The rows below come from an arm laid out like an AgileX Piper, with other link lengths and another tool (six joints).
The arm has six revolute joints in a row. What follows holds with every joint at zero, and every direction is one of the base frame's. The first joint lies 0.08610 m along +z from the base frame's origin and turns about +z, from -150.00 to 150.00 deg. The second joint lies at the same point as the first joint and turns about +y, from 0.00 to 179.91 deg. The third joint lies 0.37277 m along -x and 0.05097 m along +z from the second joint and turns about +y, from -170.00 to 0.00 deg. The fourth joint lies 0.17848 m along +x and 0.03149 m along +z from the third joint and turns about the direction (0.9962, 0, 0.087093), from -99.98 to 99.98 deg. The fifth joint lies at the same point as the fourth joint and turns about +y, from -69.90 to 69.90 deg. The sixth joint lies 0.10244 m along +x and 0.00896 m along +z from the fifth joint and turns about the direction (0.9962, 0, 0.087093), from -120.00 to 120.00 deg. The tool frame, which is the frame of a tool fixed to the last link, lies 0.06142 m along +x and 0.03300 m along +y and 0.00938 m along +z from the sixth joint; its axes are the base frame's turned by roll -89.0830, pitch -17.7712 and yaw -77.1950 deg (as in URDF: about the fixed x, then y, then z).
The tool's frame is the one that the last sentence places.
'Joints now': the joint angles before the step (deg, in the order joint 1, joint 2, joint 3, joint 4, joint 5, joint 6). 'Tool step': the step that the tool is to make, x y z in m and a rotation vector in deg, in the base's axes. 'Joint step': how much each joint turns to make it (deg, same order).
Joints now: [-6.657 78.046 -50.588 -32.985 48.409 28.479]
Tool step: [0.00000 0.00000 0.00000 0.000 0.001 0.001]
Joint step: [0.000 0.000 -0.001 0.001 0.000 -0.002]
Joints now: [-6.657 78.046 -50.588 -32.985 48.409 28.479]
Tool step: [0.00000 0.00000 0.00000 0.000 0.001 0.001]
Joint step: [0.000 0.000 -0.001 0.001 0.000 -0.002]
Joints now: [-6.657 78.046 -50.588 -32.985 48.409 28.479]
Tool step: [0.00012 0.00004 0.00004 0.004 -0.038 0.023]
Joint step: [0.001 0.001 0.000 -0.002 -0.045 0.001]
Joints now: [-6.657 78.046 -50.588 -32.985 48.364 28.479]
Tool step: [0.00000 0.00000 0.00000 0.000 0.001 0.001]
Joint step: [0.000 0.000 -0.001 0.001 0.000 -0.002]
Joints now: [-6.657 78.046 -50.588 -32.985 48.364 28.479]
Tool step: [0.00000 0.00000 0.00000 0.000 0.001 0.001]
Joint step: [0.000 0.000 -0.001 0.001 0.000 -0.002]
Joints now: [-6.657 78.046 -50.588 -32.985 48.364 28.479]
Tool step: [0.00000 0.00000 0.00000 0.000 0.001 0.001]
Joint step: [0.000 0.000 -0.001 0.001 0.000 -0.002]
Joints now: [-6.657 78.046 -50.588 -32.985 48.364 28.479]
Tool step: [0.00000 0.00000 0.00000 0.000 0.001 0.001]
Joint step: [0.000 0.000 -0.001 0.001 0.000 -0.002]
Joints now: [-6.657 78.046 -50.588 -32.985 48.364 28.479]
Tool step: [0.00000 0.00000 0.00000 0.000 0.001 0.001]
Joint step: [0.000 0.000 -0.001 0.001 0.000 -0.002]
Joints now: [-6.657 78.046 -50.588 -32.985 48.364 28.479]
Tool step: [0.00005 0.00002 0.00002 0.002 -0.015 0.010]
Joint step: [0.001 0.000 -0.001 0.001 -0.016 -0.001]
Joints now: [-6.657 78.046 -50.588 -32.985 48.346 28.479]
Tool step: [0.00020 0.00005 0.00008 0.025 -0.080 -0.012]
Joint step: [0.000 0.001 -0.002 0.001 -0.064 0.053]
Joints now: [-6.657 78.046 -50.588 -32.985 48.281 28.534]
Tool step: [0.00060 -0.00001 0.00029 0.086 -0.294 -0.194]
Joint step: [0.002 0.000 -0.001 -0.053 -0.162 0.358]
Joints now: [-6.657 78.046 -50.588 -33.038 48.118 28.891]
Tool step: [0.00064 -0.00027 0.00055 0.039 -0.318 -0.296]
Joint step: [0.000 0.001 -0.065 -0.122 -0.074 0.457]
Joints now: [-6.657 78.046 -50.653 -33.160 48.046 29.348]
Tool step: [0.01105 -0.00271 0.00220 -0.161 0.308 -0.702]
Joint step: [-0.001 1.822 -2.405 -0.031 1.124 0.172]
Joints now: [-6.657 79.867 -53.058 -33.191 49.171 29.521]
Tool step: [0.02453 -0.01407 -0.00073 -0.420 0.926 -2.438]
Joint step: [-2.052 4.585 -4.571 -0.359 1.015 0.001]
